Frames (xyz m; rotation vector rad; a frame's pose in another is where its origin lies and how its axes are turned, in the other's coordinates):
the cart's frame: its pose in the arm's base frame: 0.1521 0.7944 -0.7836 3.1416 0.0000 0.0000
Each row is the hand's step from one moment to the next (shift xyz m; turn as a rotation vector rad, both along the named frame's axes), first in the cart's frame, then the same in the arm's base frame.
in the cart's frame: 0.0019 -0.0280 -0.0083 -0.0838 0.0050 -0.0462
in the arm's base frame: 0.0019 0.0280 0.0083 -0.0838 -0.0050 0.0462
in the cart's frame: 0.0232 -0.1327 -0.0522 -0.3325 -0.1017 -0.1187
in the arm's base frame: 0.0232 0.1327 0.0522 -0.3325 0.1017 0.1187
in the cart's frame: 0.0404 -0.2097 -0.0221 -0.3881 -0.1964 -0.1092
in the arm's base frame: 0.0404 0.2097 0.0221 -0.3881 0.1964 0.1092
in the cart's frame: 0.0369 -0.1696 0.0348 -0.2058 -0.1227 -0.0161
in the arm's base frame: 0.0369 0.1696 -0.0348 -0.2058 0.1227 0.0161
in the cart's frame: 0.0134 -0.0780 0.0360 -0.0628 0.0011 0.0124
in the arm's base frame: 0.0134 0.0780 -0.0360 -0.0628 -0.0011 -0.0124
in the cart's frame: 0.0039 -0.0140 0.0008 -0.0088 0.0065 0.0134
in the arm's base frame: 0.0039 0.0140 -0.0008 -0.0088 -0.0065 -0.0134
